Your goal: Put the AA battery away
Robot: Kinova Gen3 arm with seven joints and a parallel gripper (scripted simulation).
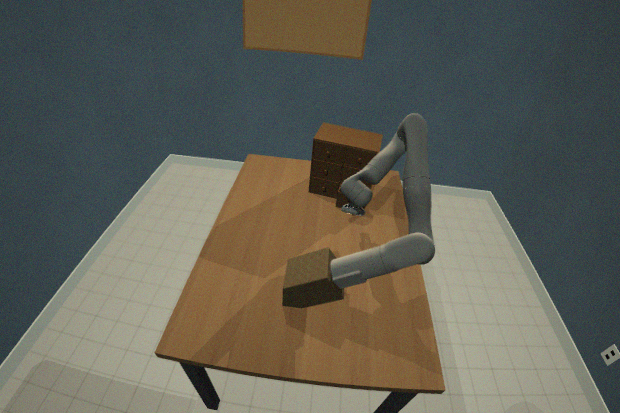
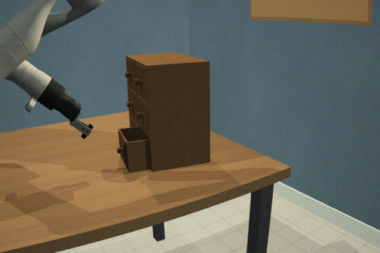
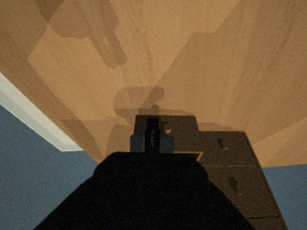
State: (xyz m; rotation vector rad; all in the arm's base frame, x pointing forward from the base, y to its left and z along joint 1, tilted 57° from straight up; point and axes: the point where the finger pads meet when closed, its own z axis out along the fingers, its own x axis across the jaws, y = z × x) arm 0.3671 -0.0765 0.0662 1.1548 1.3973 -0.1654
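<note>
Now: hand 10 mm short of the black AA battery and 10 mm above it.
</note>
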